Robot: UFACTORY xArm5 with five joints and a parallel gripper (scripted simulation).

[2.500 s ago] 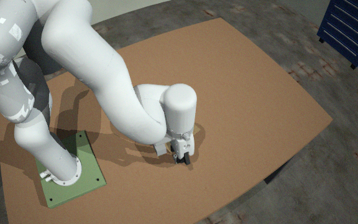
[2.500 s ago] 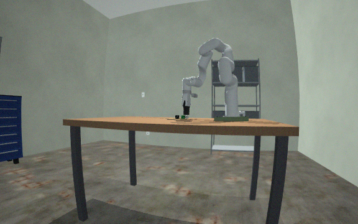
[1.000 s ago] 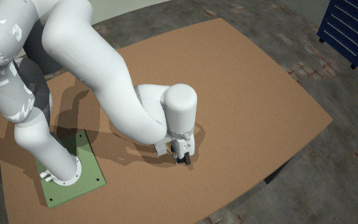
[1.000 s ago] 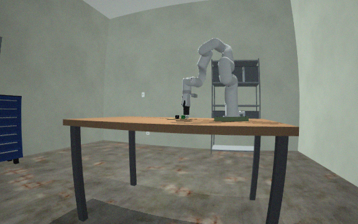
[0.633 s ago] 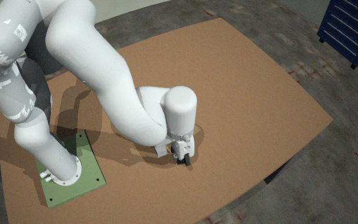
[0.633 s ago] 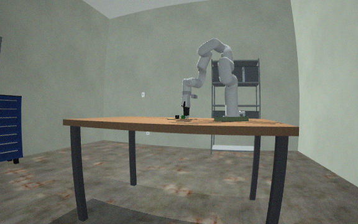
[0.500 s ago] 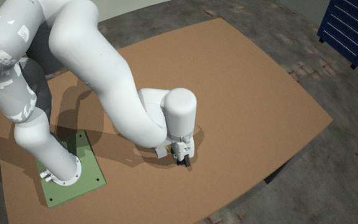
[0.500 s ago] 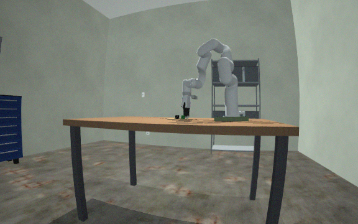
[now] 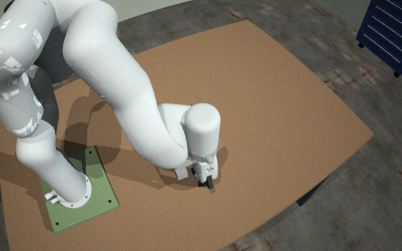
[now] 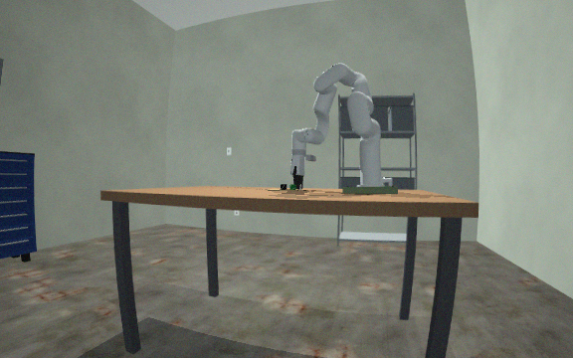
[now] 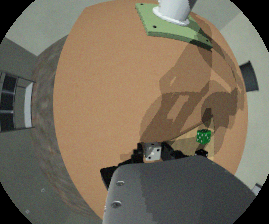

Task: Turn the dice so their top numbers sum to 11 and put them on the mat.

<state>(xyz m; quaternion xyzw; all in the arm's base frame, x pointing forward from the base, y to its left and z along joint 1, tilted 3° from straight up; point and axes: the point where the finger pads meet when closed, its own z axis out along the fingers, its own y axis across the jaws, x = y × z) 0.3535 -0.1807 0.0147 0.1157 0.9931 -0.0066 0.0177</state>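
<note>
The white die lies 10 mm below my hand. The rest, counted from my hand: tan mat 110 mm to the left, 60 mm ahead, 20 mm below; green die 120 mm to the left, 10 mm below, 10 mm ahead; black die 110 mm to the left, 60 mm ahead, 10 mm below.
</note>
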